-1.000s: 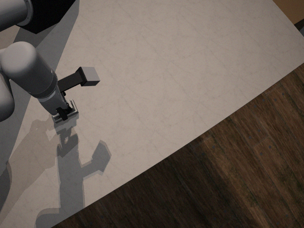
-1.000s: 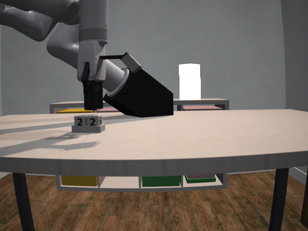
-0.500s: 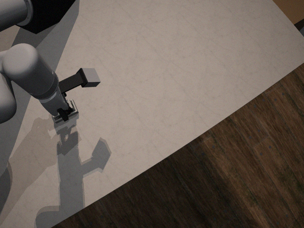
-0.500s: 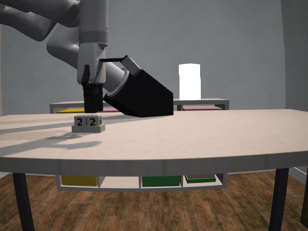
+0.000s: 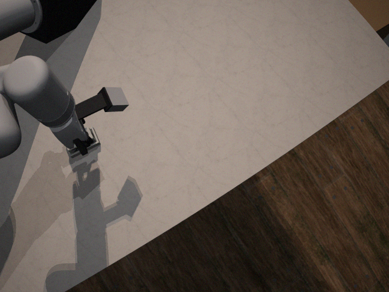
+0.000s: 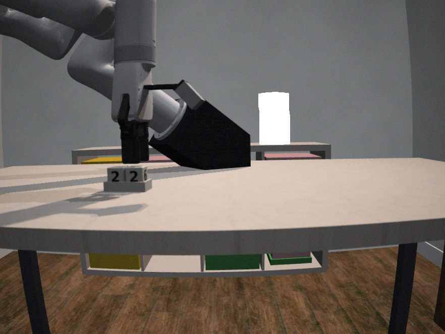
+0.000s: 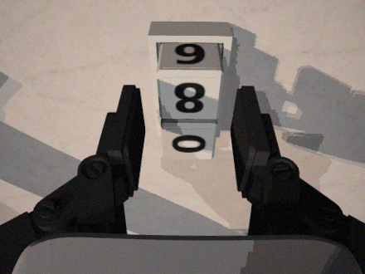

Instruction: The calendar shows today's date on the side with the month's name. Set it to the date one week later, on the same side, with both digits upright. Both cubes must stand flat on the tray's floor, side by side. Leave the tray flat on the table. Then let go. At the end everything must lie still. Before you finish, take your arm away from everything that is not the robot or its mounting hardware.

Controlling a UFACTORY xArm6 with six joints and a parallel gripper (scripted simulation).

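Right now the white cube is 40 mm below my hand. The rest, counted from my hand: grey tray (10 mm behind, 20 mm to the right, 60 mm below).
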